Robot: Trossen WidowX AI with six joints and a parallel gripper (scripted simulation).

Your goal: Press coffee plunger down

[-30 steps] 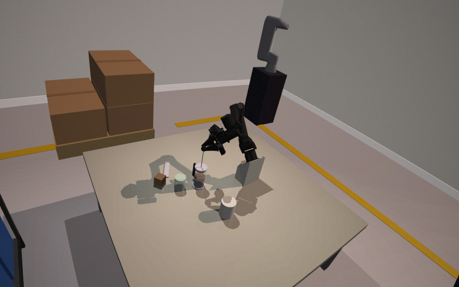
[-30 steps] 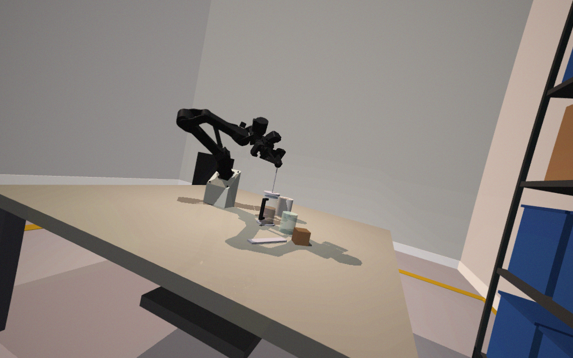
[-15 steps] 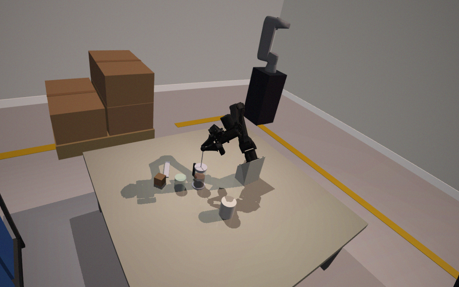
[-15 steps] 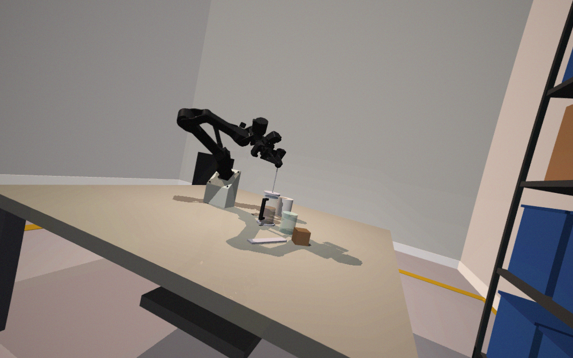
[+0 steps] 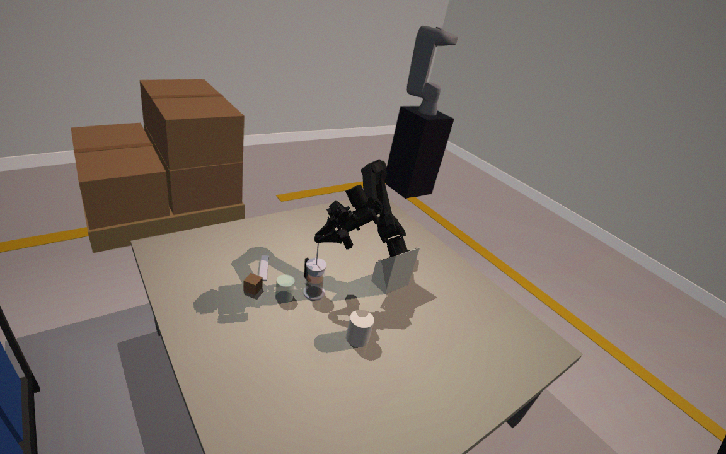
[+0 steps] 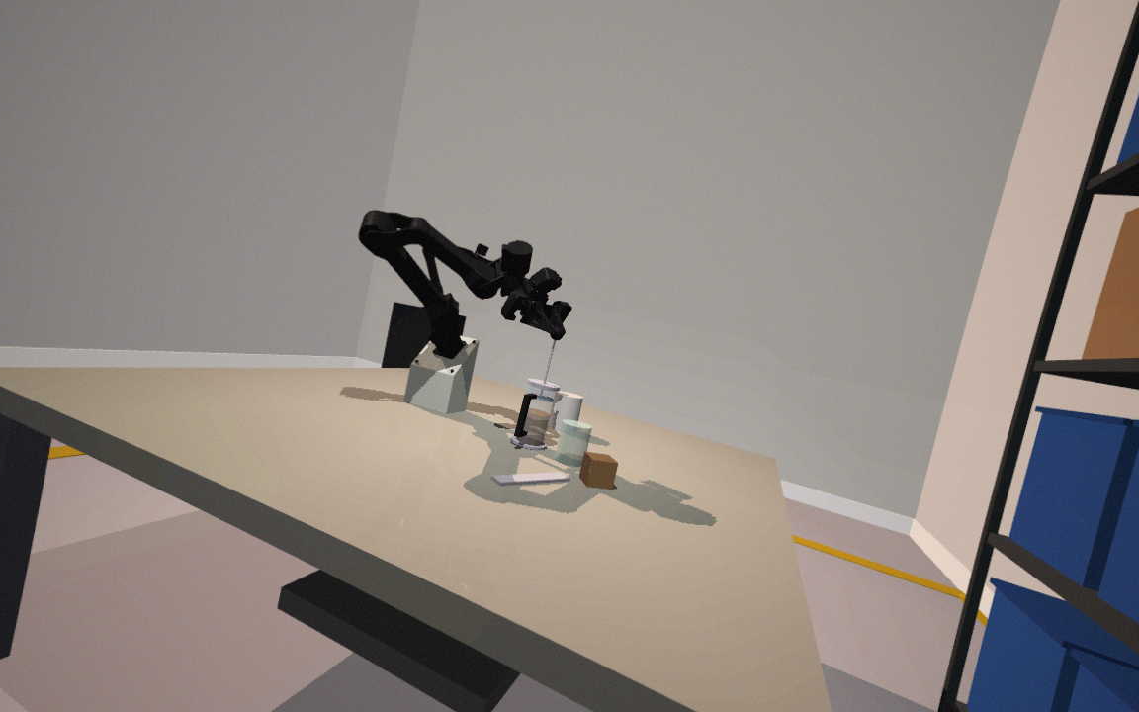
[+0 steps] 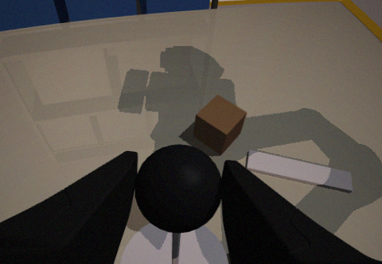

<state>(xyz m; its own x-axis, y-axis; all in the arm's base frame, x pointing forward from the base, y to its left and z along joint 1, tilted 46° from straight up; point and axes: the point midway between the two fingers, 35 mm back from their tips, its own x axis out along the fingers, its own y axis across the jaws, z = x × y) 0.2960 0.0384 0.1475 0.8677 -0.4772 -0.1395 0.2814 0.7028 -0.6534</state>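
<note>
Right now the glass coffee press is 1 cm behind my gripper tip, 1 cm to the right of it and 13 cm below it. The rest, counted from my gripper tip: flat white bar: 9 cm ahead, 20 cm to the right, 25 cm below.
</note>
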